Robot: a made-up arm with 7 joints.
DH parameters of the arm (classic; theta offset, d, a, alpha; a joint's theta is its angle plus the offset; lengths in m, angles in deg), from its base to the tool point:
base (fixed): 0 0 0 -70
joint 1: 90 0 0 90
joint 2: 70 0 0 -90
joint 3: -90 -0.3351 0.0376 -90
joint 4: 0 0 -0.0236 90
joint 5: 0 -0.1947 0 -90
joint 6: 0 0 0 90
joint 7: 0 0 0 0
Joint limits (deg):
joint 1: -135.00..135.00
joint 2: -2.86..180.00
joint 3: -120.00..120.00
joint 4: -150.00..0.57
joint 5: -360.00..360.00
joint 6: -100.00..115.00
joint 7: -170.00..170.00
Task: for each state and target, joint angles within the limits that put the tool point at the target. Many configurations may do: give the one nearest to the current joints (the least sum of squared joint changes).
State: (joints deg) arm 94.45 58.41 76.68 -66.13 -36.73 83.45 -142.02
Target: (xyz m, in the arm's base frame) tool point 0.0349 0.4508 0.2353
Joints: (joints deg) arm 90.12 96.10 113.40 -48.85 -36.73 83.45 -142.02
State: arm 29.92 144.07 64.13 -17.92 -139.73 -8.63 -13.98
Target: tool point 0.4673 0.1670 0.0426
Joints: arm 77.78 161.50 51.99 -56.84 -139.73 -8.63 -13.98
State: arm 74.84 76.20 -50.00 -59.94 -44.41 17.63 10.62
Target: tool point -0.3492 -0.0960 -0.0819
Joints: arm 95.13 37.53 -70.83 -109.52 -44.41 17.63 10.62
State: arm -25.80 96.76 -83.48 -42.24 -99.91 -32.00 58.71
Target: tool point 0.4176 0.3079 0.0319
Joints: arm -73.09 70.75 -70.10 -40.13 -99.91 -32.00 58.71
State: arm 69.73 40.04 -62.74 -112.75 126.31 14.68 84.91
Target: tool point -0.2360 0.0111 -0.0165
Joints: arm 94.40 61.43 -76.12 -149.90 126.31 14.68 84.91
